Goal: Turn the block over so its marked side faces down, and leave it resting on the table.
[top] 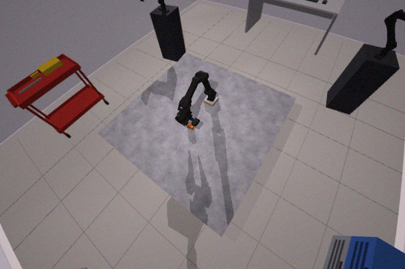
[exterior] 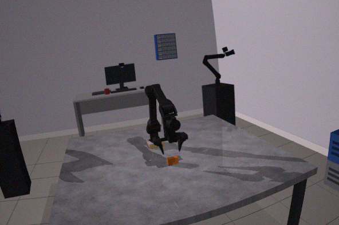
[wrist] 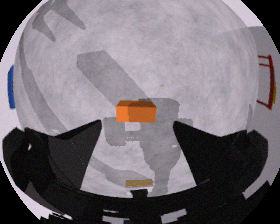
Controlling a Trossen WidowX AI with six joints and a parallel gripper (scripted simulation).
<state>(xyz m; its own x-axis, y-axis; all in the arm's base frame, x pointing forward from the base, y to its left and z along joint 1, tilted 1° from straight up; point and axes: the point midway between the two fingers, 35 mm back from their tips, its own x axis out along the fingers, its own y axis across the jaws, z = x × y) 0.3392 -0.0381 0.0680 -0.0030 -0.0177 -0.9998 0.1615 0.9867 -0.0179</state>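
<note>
The orange block lies 10 mm behind my gripper tip and 50 mm below it.
</note>
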